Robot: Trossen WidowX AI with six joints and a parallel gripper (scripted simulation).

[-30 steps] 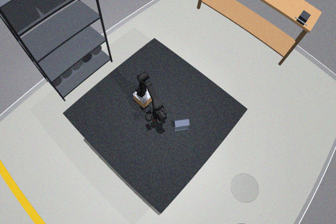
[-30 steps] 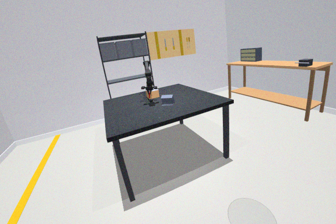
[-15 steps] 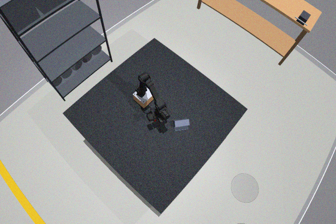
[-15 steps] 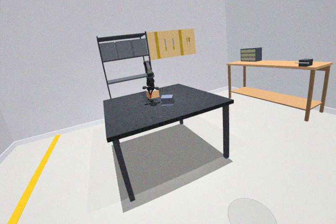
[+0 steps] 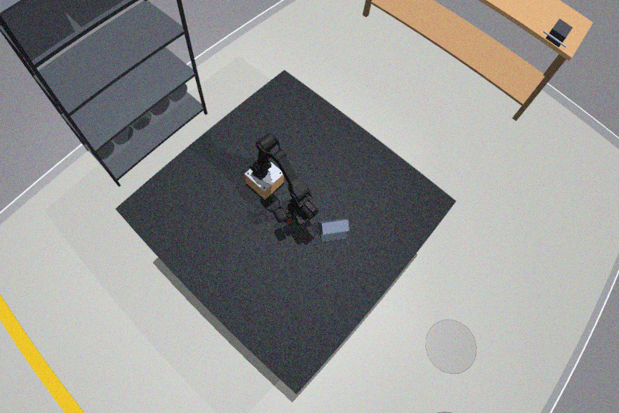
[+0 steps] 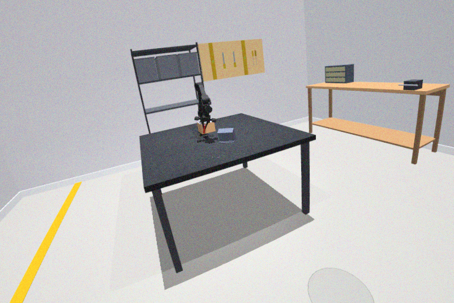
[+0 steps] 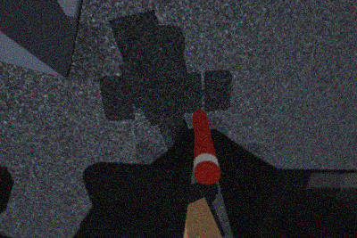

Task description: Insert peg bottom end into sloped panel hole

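Now: gripper tip 190 mm short of the grey sloped panel, 110 mm to the right of it and 50 mm above it. Round my gripper tip: red peg: 10 mm to the left, 20 mm above.
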